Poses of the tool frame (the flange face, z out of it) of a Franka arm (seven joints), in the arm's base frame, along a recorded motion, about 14 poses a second.
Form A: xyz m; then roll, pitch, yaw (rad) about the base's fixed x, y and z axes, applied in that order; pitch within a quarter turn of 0, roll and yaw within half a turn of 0.
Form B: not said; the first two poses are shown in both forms.
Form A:
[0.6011, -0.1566, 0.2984, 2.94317, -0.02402, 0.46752]
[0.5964, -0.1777, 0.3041, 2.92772, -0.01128, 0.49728]
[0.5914, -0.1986, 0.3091, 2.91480, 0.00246, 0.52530]
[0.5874, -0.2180, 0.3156, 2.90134, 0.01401, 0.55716]
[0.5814, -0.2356, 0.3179, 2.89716, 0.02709, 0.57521]
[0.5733, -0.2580, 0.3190, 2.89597, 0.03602, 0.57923]
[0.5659, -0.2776, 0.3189, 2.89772, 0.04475, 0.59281]
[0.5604, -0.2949, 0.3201, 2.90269, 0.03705, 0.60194]
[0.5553, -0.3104, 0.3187, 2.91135, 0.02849, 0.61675]
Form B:
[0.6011, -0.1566, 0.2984, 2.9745, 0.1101, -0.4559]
[0.5964, -0.1777, 0.3041, 2.9582, 0.1112, -0.4858]
[0.5914, -0.1986, 0.3091, 2.9433, 0.1109, -0.5145]
[0.5874, -0.2180, 0.3156, 2.9295, 0.1145, -0.5466]
[0.5814, -0.2356, 0.3179, 2.9211, 0.1098, -0.5664]
[0.5733, -0.2580, 0.3190, 2.9159, 0.1041, -0.5719]
[0.5659, -0.2776, 0.3189, 2.9140, 0.0991, -0.5870]
[0.5604, -0.2949, 0.3201, 2.9233, 0.1045, -0.5949]
[0.5553, -0.3104, 0.3187, 2.9367, 0.1096, -0.6088]

